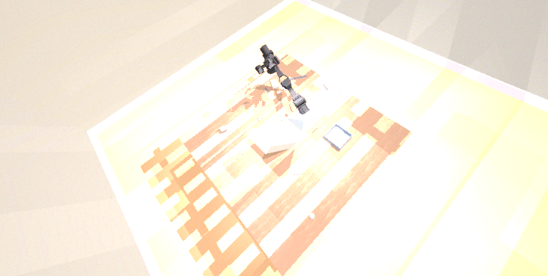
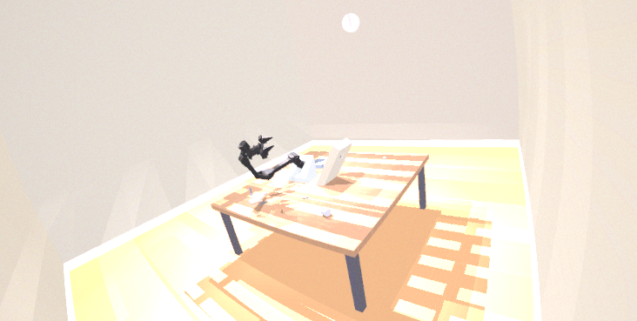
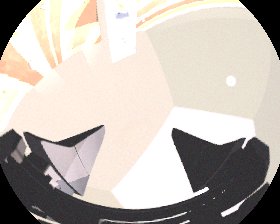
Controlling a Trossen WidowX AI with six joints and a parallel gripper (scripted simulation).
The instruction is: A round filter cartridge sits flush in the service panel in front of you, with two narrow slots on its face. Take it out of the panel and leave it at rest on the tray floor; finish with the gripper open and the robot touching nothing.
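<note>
Right now the filter cartridge is 240 mm ahead of my gripper tip, 340 mm to the left of it and 190 mm below it. Also, from my gripper tip: tray 220 mm behind, 560 mm to the left, 410 mm below; then service panel 190 mm ahead, 340 mm to the left, 260 mm below.
</note>
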